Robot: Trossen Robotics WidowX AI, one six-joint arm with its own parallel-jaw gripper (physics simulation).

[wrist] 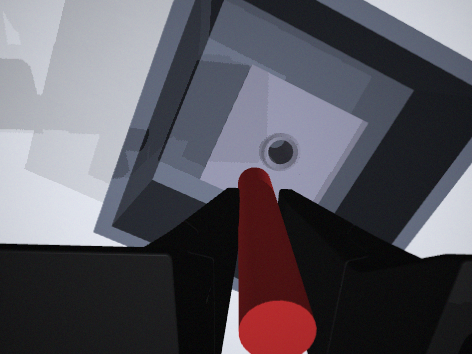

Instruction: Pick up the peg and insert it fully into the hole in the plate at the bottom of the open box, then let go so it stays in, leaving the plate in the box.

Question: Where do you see a pale grey plate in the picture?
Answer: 318,137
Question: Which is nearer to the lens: the blue-grey box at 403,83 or the red peg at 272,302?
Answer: The red peg.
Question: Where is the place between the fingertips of my gripper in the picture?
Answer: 258,201
